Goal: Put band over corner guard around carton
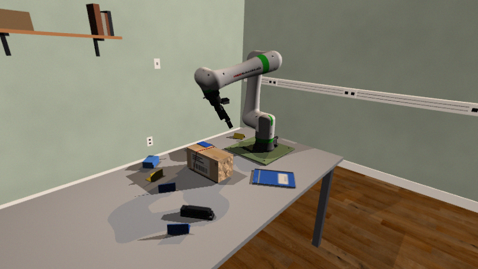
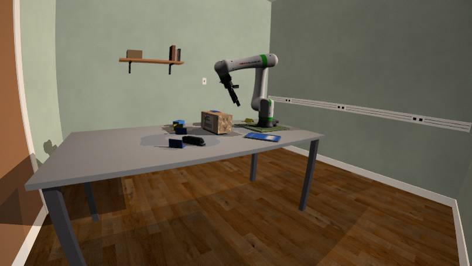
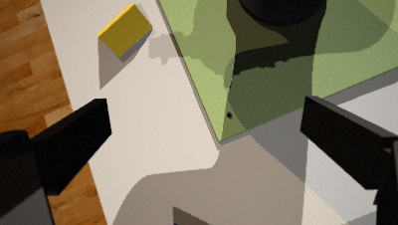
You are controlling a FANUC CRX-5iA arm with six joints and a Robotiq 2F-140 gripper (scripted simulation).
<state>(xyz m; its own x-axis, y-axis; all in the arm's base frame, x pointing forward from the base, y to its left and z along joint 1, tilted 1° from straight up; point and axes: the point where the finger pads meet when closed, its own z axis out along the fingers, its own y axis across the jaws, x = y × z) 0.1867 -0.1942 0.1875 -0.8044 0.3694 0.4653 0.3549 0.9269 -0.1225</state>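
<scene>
Now: hand 31 cm short of the brown carton, 18 cm to the right of it and 12 cm above it.
</scene>
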